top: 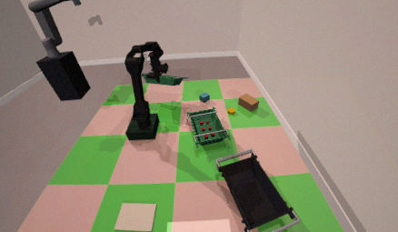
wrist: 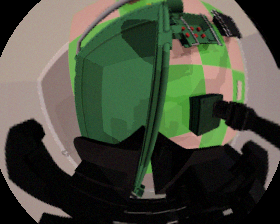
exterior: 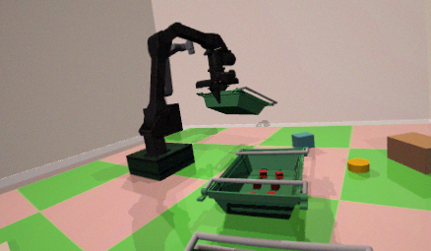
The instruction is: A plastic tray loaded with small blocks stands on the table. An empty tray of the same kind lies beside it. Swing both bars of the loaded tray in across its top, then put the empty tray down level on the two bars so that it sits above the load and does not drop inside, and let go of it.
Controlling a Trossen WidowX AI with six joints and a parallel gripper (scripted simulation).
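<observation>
My gripper tip is now 70 mm to the right of the green tray and 30 mm short of it. Round my gripper tip: blue block: 320 mm ahead, 160 mm below; brown box: 630 mm ahead, 150 mm below, 120 mm to the right; orange disc: 490 mm ahead, 180 mm to the right, 170 mm below.
</observation>
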